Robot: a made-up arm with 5 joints.
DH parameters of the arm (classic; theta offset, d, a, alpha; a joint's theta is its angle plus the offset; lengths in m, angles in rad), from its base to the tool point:
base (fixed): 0 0 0 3.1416
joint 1: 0 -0.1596 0.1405 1.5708
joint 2: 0.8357 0 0.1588 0
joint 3: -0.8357 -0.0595 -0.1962 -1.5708
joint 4: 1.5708 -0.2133 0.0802 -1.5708
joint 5: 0 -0.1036 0.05 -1.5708
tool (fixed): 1.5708 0.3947 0 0
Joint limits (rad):
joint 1: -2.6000..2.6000
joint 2: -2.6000..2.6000
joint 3: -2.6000..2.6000
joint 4: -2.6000..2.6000
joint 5: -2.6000..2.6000
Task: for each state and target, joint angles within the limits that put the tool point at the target. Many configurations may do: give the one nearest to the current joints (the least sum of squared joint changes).
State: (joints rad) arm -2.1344 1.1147 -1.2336 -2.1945 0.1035
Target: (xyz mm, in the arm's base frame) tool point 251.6 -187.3 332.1
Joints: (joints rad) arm -2.6000 0.4991 -1.5197 -1.5091 -0.2137
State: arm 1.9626 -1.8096 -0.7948 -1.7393 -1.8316
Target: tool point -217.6 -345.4 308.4
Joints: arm 2.4149 -1.2171 -0.5809 -1.8199 -2.4460
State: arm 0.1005 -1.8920 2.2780 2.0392 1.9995
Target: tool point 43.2 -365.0 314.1
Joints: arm 0.5360 -1.7321 2.2477 2.1472 2.2083
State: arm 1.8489 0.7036 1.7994 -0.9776 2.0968
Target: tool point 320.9 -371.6 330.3
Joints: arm 1.2584 0.3840 1.5986 -1.0020 1.9657
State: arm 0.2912 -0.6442 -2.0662 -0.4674 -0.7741
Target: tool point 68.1 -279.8 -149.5
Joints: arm -0.1077 -0.8818 -2.1049 -0.8376 -1.0861
